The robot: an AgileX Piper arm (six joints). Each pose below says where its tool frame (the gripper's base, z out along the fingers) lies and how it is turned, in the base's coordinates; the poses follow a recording.
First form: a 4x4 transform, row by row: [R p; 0 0 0 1], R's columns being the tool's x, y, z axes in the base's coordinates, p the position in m. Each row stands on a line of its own.
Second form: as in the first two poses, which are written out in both.
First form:
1:
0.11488 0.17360 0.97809 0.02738
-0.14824 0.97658 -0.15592 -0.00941
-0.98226 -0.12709 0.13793 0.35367
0 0 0 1
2:
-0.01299 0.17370 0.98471 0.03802
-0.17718 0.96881 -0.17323 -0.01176
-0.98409 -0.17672 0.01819 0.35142
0 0 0 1
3:
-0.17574 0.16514 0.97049 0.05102
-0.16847 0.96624 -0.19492 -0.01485
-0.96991 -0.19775 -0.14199 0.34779
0 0 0 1
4:
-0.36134 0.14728 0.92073 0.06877
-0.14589 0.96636 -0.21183 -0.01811
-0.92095 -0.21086 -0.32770 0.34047
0 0 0 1
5:
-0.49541 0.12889 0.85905 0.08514
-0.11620 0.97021 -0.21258 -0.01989
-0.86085 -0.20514 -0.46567 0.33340
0 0 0 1
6:
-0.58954 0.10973 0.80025 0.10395
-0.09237 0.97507 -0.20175 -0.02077
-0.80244 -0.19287 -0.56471 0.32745
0 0 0 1
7:
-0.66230 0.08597 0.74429 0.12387
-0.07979 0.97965 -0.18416 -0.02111
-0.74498 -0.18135 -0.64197 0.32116
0 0 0 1
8:
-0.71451 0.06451 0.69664 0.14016
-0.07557 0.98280 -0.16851 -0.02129
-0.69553 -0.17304 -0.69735 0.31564
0 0 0 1
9:
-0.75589 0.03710 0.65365 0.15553
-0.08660 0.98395 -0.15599 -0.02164
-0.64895 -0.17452 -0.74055 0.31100
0 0 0 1
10:
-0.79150 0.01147 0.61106 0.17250
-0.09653 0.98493 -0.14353 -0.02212
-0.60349 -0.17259 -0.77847 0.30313
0 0 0 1
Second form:
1:
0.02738 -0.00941 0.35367
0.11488 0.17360 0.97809
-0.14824 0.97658 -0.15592
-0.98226 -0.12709 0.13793

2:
0.03802 -0.01176 0.35142
-0.01299 0.17370 0.98471
-0.17718 0.96881 -0.17323
-0.98409 -0.17672 0.01819

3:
0.05102 -0.01485 0.34779
-0.17574 0.16514 0.97049
-0.16847 0.96624 -0.19492
-0.96991 -0.19775 -0.14199

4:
0.06877 -0.01811 0.34047
-0.36134 0.14728 0.92073
-0.14589 0.96636 -0.21183
-0.92095 -0.21086 -0.32770

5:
0.08514 -0.01989 0.33340
-0.49541 0.12889 0.85905
-0.11620 0.97021 -0.21258
-0.86085 -0.20514 -0.46567

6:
0.10395 -0.02077 0.32745
-0.58954 0.10973 0.80025
-0.09237 0.97507 -0.20175
-0.80244 -0.19287 -0.56471

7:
0.12387 -0.02111 0.32116
-0.66230 0.08597 0.74429
-0.07979 0.97965 -0.18416
-0.74498 -0.18135 -0.64197

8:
0.14016 -0.02129 0.31564
-0.71451 0.06451 0.69664
-0.07557 0.98280 -0.16851
-0.69553 -0.17304 -0.69735

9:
0.15553 -0.02164 0.31100
-0.75589 0.03710 0.65365
-0.08660 0.98395 -0.15599
-0.64895 -0.17452 -0.74055

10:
0.17250 -0.02212 0.30313
-0.79150 0.01147 0.61106
-0.09653 0.98493 -0.14353
-0.60349 -0.17259 -0.77847

